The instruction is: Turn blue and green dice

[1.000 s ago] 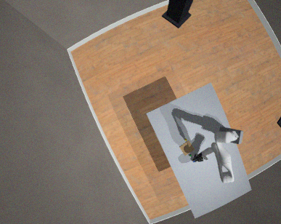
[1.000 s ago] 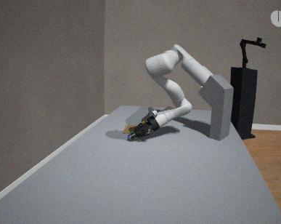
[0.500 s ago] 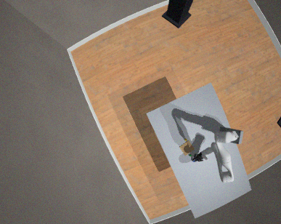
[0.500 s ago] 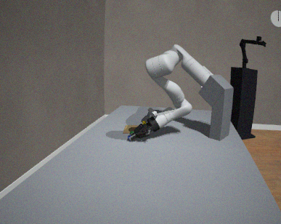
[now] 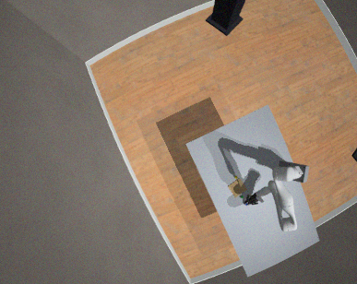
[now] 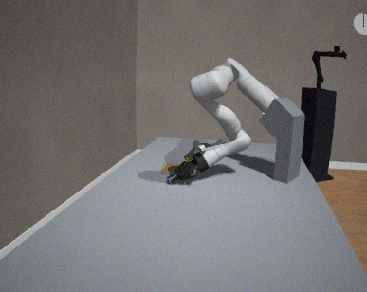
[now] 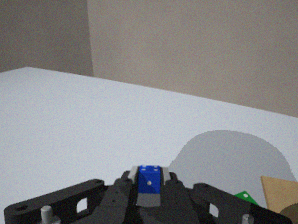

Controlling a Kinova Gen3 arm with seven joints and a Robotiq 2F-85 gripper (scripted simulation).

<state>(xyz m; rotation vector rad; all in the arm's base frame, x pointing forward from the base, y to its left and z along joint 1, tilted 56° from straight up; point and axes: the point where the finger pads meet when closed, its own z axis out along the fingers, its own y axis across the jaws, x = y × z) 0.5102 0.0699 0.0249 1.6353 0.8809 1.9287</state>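
The blue die lies 10 mm below my hand and 10 mm ahead of it. From my hand the other things lie so: green die (80 mm to the right, 10 mm below, 10 mm behind); then tan mat (170 mm to the right, 50 mm behind, 20 mm below); then yellow die (260 mm to the right, 120 mm behind, 10 mm below).
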